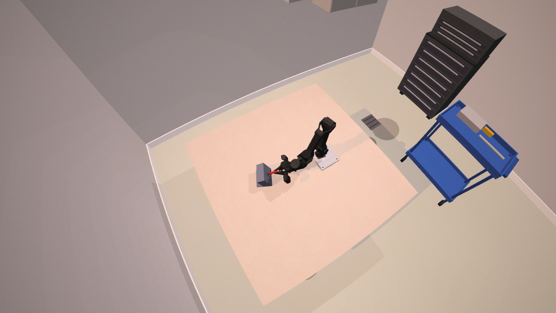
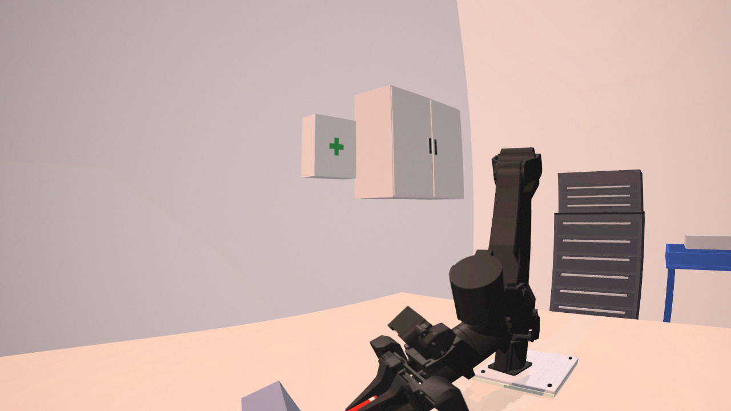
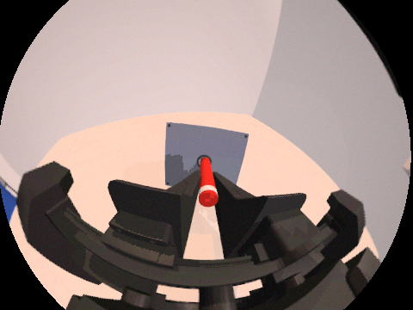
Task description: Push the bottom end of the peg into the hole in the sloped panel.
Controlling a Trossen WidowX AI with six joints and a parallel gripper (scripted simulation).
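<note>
My gripper tip is 70 mm short of the grey sloped panel, 20 mm to the left of it and 40 mm above it. The rest, counted from my gripper tip: red peg 10 mm behind, 10 mm above.
</note>
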